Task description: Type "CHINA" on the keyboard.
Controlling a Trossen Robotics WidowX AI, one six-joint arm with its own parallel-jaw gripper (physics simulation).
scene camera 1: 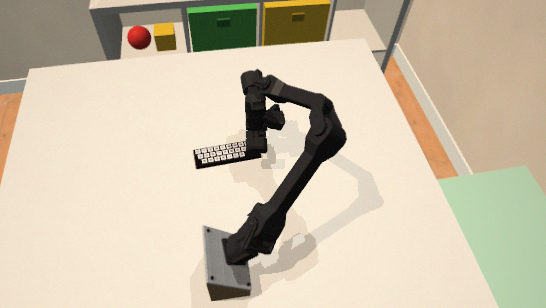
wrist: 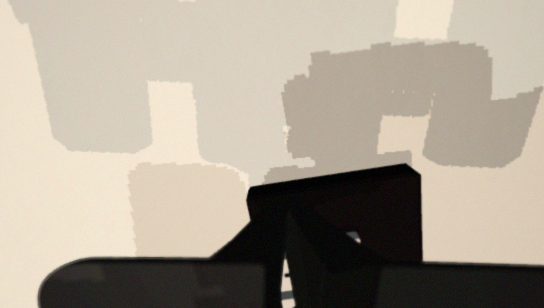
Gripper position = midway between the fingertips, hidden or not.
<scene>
The gripper shows in scene camera 1 (255, 142) and in the wrist view (283, 206).
</scene>
